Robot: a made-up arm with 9 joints. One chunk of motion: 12 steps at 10 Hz.
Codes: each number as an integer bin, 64 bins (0 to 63) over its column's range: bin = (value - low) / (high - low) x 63, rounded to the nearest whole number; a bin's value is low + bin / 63 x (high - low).
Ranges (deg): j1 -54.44..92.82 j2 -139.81..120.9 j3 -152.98..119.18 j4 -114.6..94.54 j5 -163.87..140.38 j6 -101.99..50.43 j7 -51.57..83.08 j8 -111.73..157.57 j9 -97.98..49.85
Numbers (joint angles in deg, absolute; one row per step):
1: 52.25 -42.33 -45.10 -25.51 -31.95 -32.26 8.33 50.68 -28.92
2: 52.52 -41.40 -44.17 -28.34 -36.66 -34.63 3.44 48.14 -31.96
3: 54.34 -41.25 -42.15 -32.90 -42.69 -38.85 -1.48 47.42 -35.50
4: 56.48 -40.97 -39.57 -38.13 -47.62 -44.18 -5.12 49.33 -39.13
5: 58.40 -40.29 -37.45 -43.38 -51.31 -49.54 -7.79 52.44 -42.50
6: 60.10 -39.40 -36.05 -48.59 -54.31 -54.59 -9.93 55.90 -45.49
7: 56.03 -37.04 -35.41 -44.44 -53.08 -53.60 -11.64 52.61 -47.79
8: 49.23 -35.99 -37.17 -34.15 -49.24 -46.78 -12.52 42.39 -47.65
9: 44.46 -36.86 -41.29 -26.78 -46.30 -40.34 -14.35 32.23 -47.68
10: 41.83 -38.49 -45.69 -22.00 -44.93 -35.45 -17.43 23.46 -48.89
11: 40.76 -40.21 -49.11 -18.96 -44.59 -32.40 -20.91 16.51 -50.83
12: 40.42 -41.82 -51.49 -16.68 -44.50 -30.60 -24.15 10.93 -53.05
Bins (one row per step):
1: 46 24 25 27 27 29 28 38 29
2: 46 24 25 26 26 28 26 37 28
3: 47 24 26 25 25 26 23 37 27
4: 47 24 26 23 24 24 22 38 25
5: 48 24 27 21 23 22 20 38 24
6: 49 24 27 20 23 20 19 39 22
7: 47 25 27 21 23 20 19 38 21
8: 44 25 27 24 24 23 18 36 21
9: 42 25 26 26 24 25 17 34 21
10: 41 24 25 28 25 28 16 32 21
11: 41 24 24 29 25 29 14 30 20
12: 41 24 23 29 25 30 13 29 19

